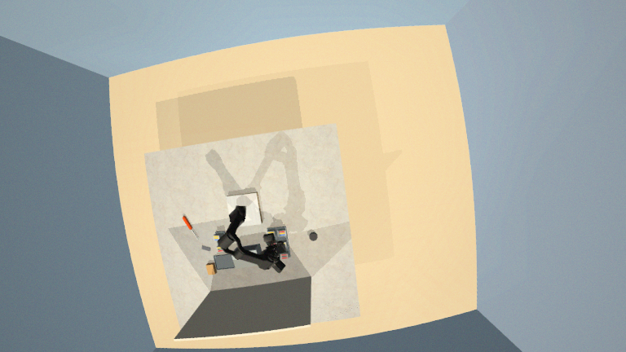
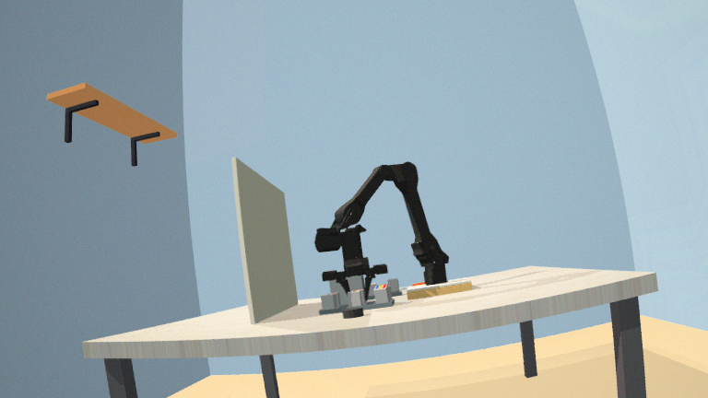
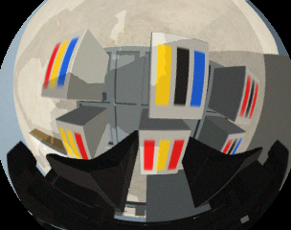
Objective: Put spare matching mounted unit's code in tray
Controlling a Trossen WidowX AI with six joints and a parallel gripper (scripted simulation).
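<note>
Now: the grey mounted unit 15 cm to the right of my gripper tip, 8 cm ahead of it and 3 cm above it. The rest, counted from my gripper tip: tall upright panel: 31 cm ahead, 21 cm above, 10 cm to the right; grey spare: 2 cm above.
</note>
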